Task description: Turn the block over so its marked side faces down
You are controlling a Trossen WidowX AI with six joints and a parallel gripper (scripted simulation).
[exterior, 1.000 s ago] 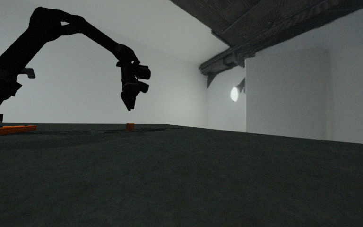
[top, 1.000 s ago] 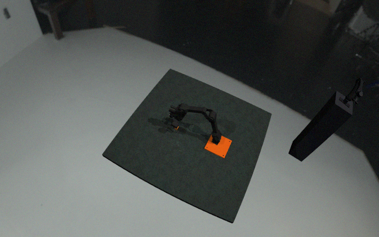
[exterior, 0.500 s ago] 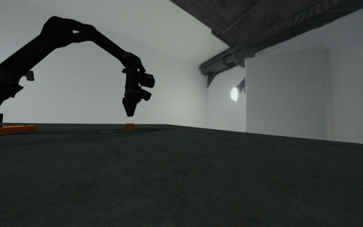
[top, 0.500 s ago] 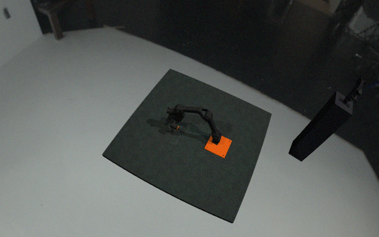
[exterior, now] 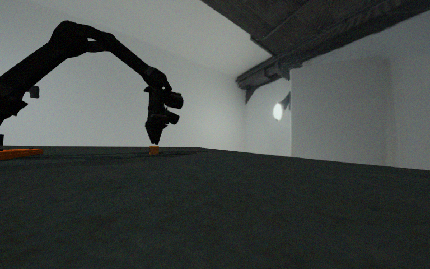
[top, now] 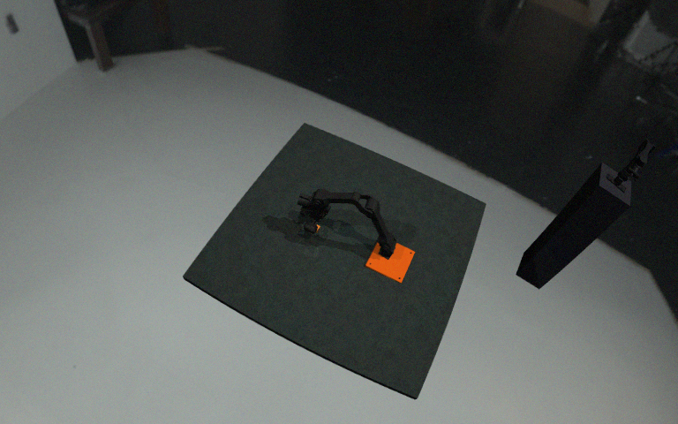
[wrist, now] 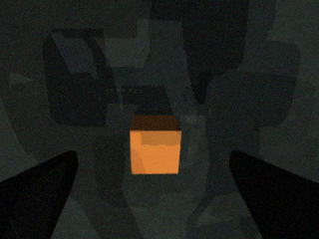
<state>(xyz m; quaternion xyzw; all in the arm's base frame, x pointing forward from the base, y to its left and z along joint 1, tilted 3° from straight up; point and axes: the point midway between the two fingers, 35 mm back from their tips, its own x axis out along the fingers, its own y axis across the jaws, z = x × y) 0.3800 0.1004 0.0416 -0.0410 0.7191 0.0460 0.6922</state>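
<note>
My gripper tip is now 2 cm above the block and 1 cm past it.
</note>
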